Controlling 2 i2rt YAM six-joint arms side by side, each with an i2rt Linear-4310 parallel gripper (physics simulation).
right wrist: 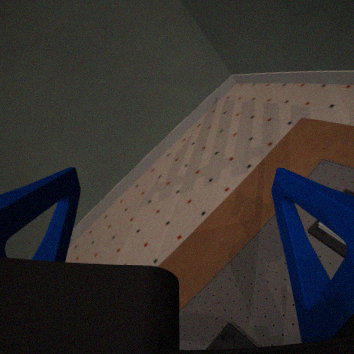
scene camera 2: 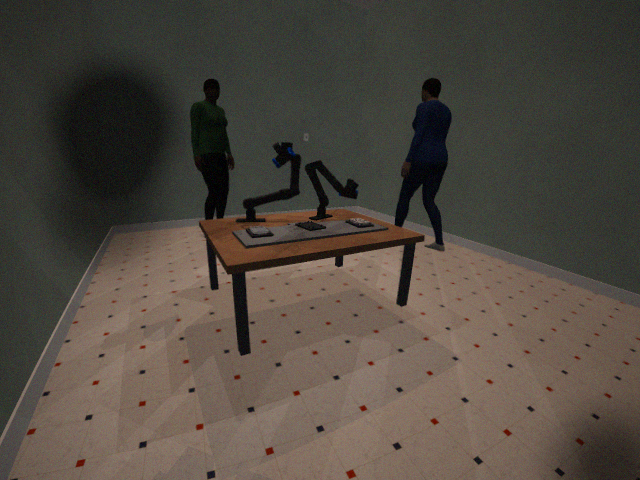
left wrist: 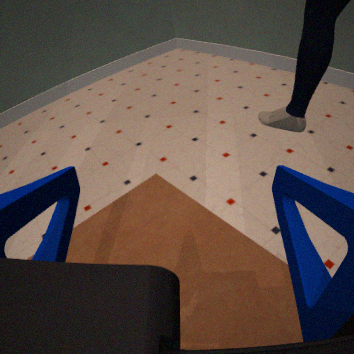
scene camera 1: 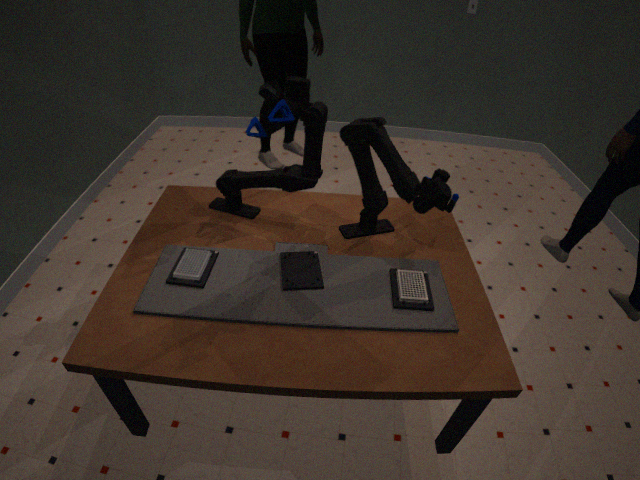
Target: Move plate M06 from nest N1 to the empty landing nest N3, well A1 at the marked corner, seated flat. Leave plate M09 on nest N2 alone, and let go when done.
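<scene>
A white plate with fine wells [scene camera 1: 192,263] [scene camera 2: 258,230] sits in a dark nest at the mat's picture-left end. A pale plate with a coarser grid [scene camera 1: 413,285] [scene camera 2: 358,221] sits in a dark nest at the picture-right end. No labels are readable, so I cannot tell which is M06. The middle dark nest [scene camera 1: 301,270] [scene camera 2: 310,225] is empty. My right gripper [scene camera 1: 267,120] [scene camera 2: 282,158] [right wrist: 175,178] is open and empty, high above the table's back. My left gripper [scene camera 2: 348,195] [left wrist: 175,176] is open and empty, raised near the table's back right corner.
The grey mat [scene camera 1: 242,304] [scene camera 2: 330,235] lies on the wooden table [scene camera 1: 289,361] [scene camera 2: 289,256]. A person in green [scene camera 1: 281,51] [scene camera 2: 209,129] stands behind the table. A person in dark blue [scene camera 2: 431,134] stands beyond its picture-right side; a leg [left wrist: 314,60] shows in the left wrist view.
</scene>
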